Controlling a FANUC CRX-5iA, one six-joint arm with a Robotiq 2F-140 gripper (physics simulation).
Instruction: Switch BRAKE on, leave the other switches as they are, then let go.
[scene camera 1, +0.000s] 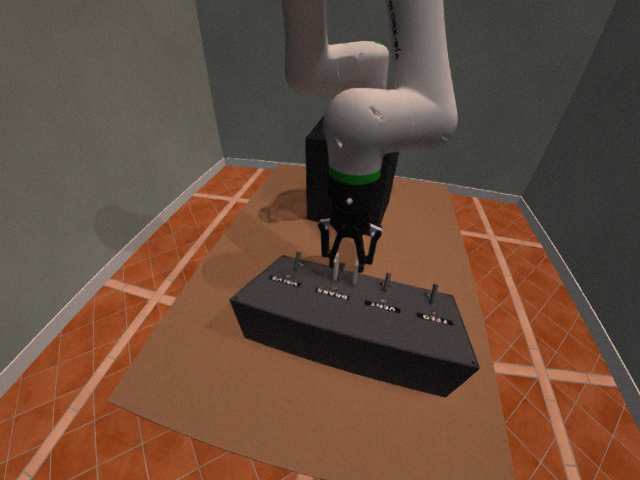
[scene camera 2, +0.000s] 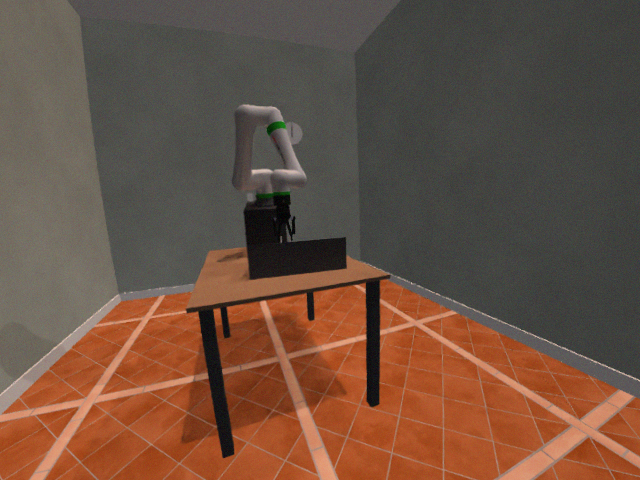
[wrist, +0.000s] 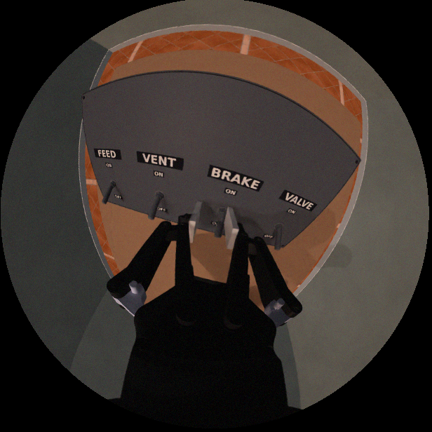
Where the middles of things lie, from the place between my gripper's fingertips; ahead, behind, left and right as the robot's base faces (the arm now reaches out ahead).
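Dark switch box (scene camera 1: 400, 336): my hand is 3 cm above it, 2 cm to the right of it and 8 cm short of it.
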